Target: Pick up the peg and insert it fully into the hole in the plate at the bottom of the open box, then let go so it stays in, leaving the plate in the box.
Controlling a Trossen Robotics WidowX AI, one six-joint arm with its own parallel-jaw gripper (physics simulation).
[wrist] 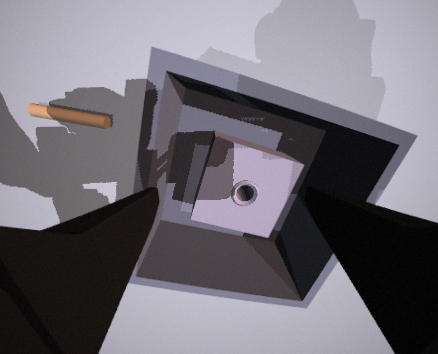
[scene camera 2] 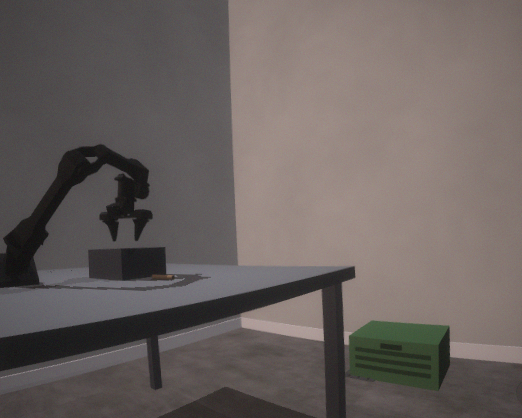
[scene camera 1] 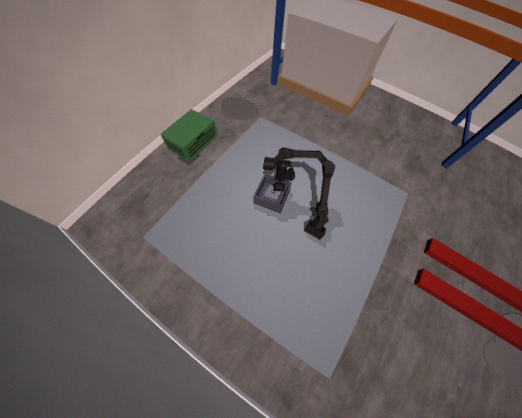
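Where they show: gripper, fingertip midpoint: [wrist: 233,194] [scene camera 2: 125,241]; arm's base, origin of the base link: [scene camera 2: 15,264] [scene camera 1: 316,227].
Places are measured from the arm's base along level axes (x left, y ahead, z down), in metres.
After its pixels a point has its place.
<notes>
An orange-brown peg [scene camera 2: 163,276] @[x -0.247, y 0.375, z 0.049 m] [wrist: 70,116] @[x -0.235, y 0.375, z 0.046 m] lies on its side on the table outside the open box, beside one of its walls. The grey open box [scene camera 1: 269,203] @[x 0.053, y 0.315, z -0.019 m] [scene camera 2: 143,262] @[x -0.130, y 0.368, z 0.009 m] [wrist: 220,290] @[x -0.019, y 0.436, z -0.038 m] stands on the table. In it lies the pale pink plate [scene camera 1: 270,194] @[x -0.014, y 0.353, z 0.002 m] [wrist: 260,210] @[x -0.013, y 0.358, z 0.002 m] with a round hole, empty in the wrist view; the plate sits at an angle to the box walls. My gripper [scene camera 2: 126,240] @[x -0.072, y 0.331, z -0.063 m] [wrist: 233,194] @[x -0.072, y 0.331, z -0.063 m] is open and empty, pointing down above the box, with its fingertips higher than the rim. In scene camera 1 the gripper hides part of the box.
The box stands on the grey-blue table top [scene camera 1: 280,280] @[x 0.377, y -0.001, z 0.060 m] [scene camera 2: 260,280] @[x -0.530, y 0.499, z 0.060 m], in front of the arm's base [scene camera 1: 315,229] @[x 0.031, y -0.001, z -0.027 m]. Shadows of the arm fall around the box and peg. Away from the table are a green crate [scene camera 1: 189,132] [scene camera 2: 400,355], red beams [scene camera 1: 470,305] and a rack post [scene camera 1: 277,45].
</notes>
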